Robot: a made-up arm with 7 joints. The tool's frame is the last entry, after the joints.
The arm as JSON. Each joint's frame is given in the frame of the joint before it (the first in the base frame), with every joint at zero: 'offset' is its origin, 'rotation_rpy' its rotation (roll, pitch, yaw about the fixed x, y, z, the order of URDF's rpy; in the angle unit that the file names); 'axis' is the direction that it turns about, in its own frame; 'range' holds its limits. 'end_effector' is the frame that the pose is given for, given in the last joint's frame.
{
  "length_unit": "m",
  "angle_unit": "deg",
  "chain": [
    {
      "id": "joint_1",
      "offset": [
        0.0,
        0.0,
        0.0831
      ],
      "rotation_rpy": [
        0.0,
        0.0,
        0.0
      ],
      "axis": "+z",
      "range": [
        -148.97,
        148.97
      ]
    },
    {
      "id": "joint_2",
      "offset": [
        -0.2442,
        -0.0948,
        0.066
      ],
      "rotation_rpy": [
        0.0,
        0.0,
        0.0
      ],
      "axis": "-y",
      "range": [
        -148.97,
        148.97
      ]
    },
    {
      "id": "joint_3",
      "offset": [
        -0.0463,
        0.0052,
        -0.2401
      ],
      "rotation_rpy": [
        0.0,
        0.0,
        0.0
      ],
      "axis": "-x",
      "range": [
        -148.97,
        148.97
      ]
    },
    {
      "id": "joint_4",
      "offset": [
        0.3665,
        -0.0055,
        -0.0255
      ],
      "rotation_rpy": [
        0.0,
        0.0,
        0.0
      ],
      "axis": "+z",
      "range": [
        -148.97,
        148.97
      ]
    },
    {
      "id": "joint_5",
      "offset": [
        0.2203,
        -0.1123,
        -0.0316
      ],
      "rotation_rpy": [
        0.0,
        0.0,
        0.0
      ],
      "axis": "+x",
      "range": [
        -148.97,
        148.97
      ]
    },
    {
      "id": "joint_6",
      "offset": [
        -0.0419,
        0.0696,
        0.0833
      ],
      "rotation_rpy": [
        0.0,
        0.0,
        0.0
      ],
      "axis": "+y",
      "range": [
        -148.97,
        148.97
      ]
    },
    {
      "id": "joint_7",
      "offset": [
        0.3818,
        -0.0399,
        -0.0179
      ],
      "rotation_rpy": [
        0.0,
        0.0,
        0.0
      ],
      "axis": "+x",
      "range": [
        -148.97,
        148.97
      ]
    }
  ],
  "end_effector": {
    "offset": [
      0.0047,
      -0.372,
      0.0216
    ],
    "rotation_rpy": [
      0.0,
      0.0,
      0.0
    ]
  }
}
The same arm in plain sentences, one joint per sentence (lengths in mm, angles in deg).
The arm has seven revolute joints in a row. What follows holds with every joint at zero, and every direction is one of the base frame's. Joint 1 lies 83.1 mm along +z from the base frame's origin and rotates about +z, from -148.97 to 148.97 deg. Joint 2 lies 244.2 mm along -x and 94.8 mm along -y and 66 mm along +z from joint 1 and rotates about -y, from -148.97 to 148.97 deg. Joint 3 lies 46.3 mm along -x and 5.2 mm along +y and 240.1 mm along -z from joint 2 and rotates about -x, from -148.97 to 148.97 deg. Joint 4 lies 366.5 mm along +x and 5.5 mm along -y and 25.5 mm along -z from joint 3 and rotates about +z, from -148.97 to 148.97 deg. Joint 5 lies 220.3 mm along +x and 112.3 mm along -y and 31.6 mm along -z from joint 4 and rotates about +x, from -148.97 to 148.97 deg. Joint 6 lies 41.9 mm along -x and 69.6 mm along +y and 83.3 mm along +z from joint 5 and rotates about +y, from -148.97 to 148.97 deg. Joint 7 lies 381.8 mm along +x and 39.9 mm along -y and 17.9 mm along -z from joint 6 and rotates about +x, from -148.97 to 148.97 deg. The tool frame, which is the frame that the pose is given for, lies 4.7 mm along +x and 372 mm along -y and 21.6 mm along +z from joint 7; its axes are parallel to the base frame's.
